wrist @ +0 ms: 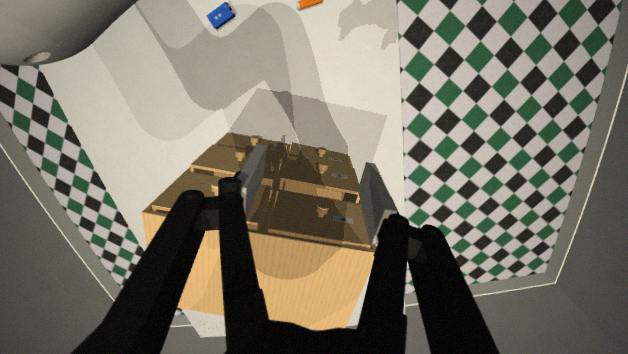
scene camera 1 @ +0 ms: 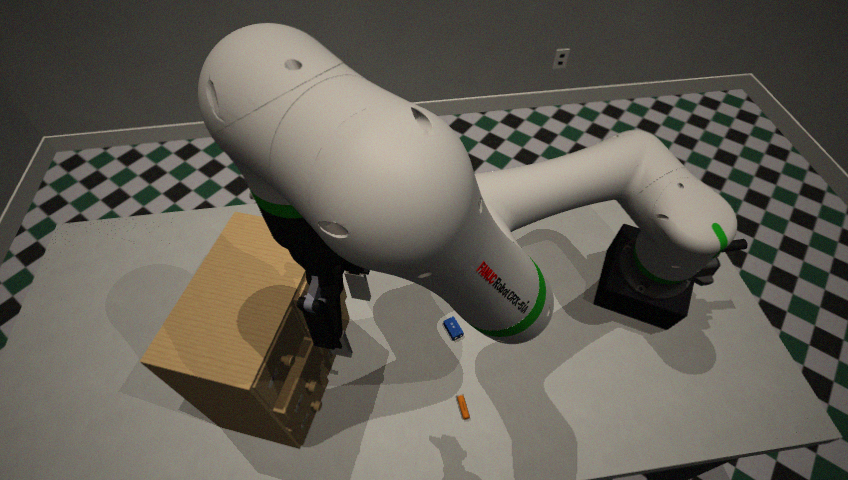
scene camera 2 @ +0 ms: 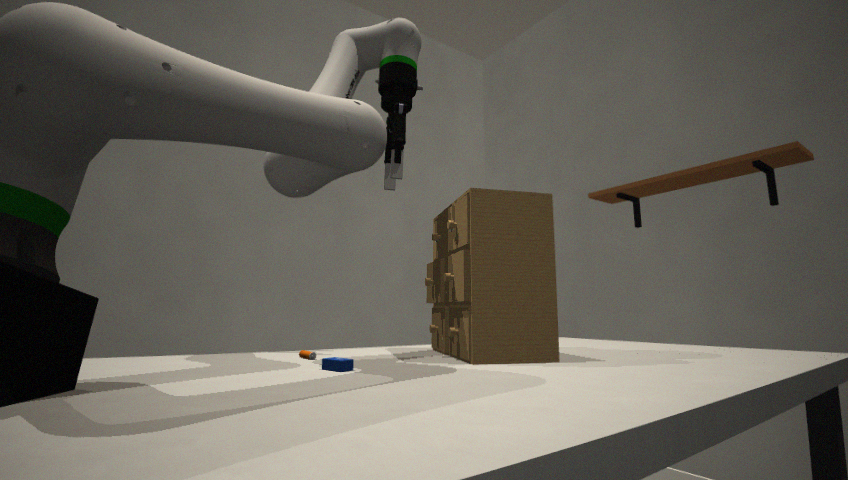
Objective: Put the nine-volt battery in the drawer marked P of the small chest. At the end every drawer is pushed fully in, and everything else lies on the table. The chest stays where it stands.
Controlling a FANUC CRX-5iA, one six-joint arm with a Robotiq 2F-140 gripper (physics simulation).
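Seen in the pictures: gripper, fingertip midpoint: (wrist: 314,168) (scene camera 1: 352,324) (scene camera 2: 392,184); arm's base, link origin: (scene camera 1: 653,267).
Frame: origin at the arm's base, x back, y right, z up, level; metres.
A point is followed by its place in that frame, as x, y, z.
The blue nine-volt battery (scene camera 1: 453,328) @[-0.441, -0.047, -0.109] (scene camera 2: 337,364) @[-0.434, -0.025, -0.115] (wrist: 221,15) @[-0.442, -0.047, -0.109] lies flat on the table, in front of the chest's drawer side. The small wooden chest (scene camera 1: 208,297) @[-0.857, -0.110, 0.205] (scene camera 2: 511,273) @[-0.752, 0.038, 0.041] (wrist: 310,265) @[-0.783, -0.180, 0.205] stands upright with two columns of drawers with knobs. In scene camera 2, the middle drawer (scene camera 2: 430,282) @[-0.720, -0.197, 0.035] of the far column stands out a little from its neighbours. Small labels show on the drawer fronts in the wrist view, but I cannot read the letters, so I cannot tell which is P. My gripper (scene camera 1: 352,318) @[-0.622, -0.208, 0.259] (scene camera 2: 393,177) @[-0.622, -0.208, 0.259] (wrist: 314,168) @[-0.622, -0.208, 0.259] is open and empty, pointing down, above and in front of the chest.
An orange cylindrical battery (scene camera 1: 462,406) @[-0.446, -0.221, -0.112] (scene camera 2: 307,354) @[-0.439, -0.203, -0.116] (wrist: 310,4) @[-0.449, -0.219, -0.114] lies on the table (scene camera 1: 654,416) @[-0.059, -0.276, -0.126] (scene camera 2: 476,416) @[-0.445, 0.307, -0.126] near the blue one. The robot's black base (scene camera 1: 642,297) @[-0.043, -0.061, -0.017] (scene camera 2: 41,333) @[-0.074, 0.042, -0.058] stands across the table from the chest. A wall shelf (scene camera 2: 702,172) hangs behind the chest.
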